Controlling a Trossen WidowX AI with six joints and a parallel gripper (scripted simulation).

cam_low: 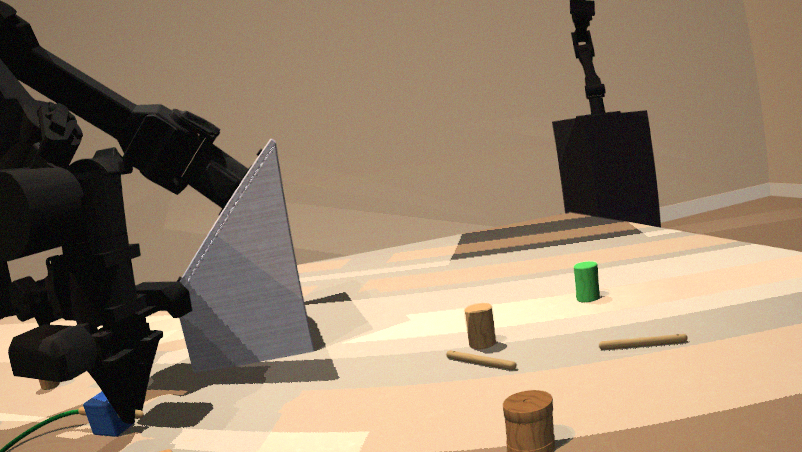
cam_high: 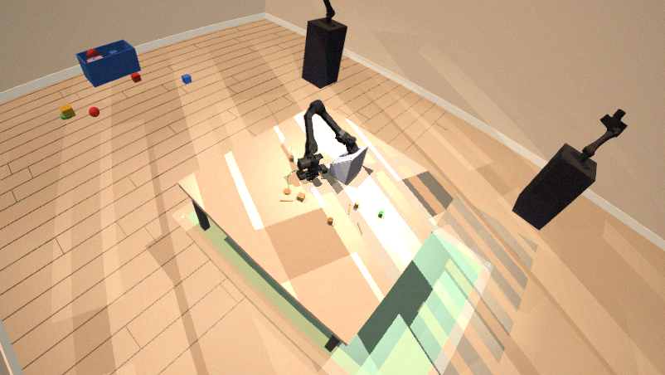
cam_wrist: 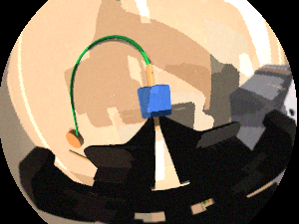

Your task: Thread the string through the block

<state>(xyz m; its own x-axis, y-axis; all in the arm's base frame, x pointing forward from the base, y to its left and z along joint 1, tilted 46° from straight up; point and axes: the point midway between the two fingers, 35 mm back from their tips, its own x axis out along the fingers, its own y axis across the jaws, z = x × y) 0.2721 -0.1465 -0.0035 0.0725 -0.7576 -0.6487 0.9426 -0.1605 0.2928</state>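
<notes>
The blue cube lies 20 mm to the right of my gripper tip, 10 mm behind it and 10 mm above it. Also, from my gripper tip: round wooden button (170 mm ahead, 30 mm to the right); wooden block (140 mm ahead, 60 mm to the left, 10 mm above); loose stick (220 mm ahead, 10 mm to the left, 10 mm below).
</notes>
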